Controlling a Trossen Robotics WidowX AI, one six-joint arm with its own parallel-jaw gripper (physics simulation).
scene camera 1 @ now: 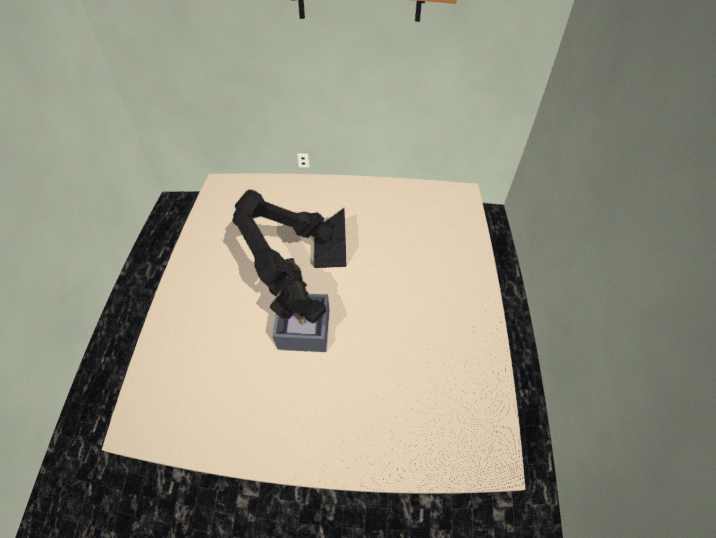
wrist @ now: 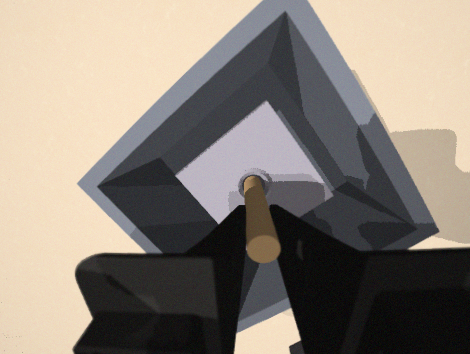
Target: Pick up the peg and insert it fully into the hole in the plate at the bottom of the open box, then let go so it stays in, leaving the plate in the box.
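Places are measured from the arm's base along level axes (x left, y ahead, z down), in millimetres.
Where they show: gripper, between the fingertips: [scene camera 1: 300, 314] [wrist: 257, 212]; arm's base, origin of its link: [scene camera 1: 327, 234].
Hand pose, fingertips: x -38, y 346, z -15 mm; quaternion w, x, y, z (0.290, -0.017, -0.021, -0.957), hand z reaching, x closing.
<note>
Each offset is from my fingertips to the top centre of the thing. "spot": to the spot under its first point. Level surfaces: height alone.
A tan round peg @(dz -32, dx +0, dy +0 mm) [scene camera 1: 302, 319] [wrist: 260, 220] is held between the fingers of my black gripper [wrist: 257, 212], which is shut on it. In the wrist view the peg's far end overlaps the round hole @(spot: dz +33, dx +5, dy +7 mm) [wrist: 244, 187] in the pale lilac plate @(dz +41, dx +1, dy +1 mm) [scene camera 1: 300, 328] [wrist: 250, 140]. How deep the peg's end sits is hidden. The plate lies at the bottom of the open blue-grey box @(dz +4, dx +1, dy +1 mm) [scene camera 1: 301, 343] [wrist: 165, 102]. In the scene view my gripper is over the box and its fingertips are hard to make out.
The box's raised walls surround the plate and the peg. The dark arm's base stands by a black slanted panel [scene camera 1: 335, 252] behind the box on the cream table top @(dz +102 mm) [scene camera 1: 405, 347]. The arm's links bend out to the left of the panel.
</note>
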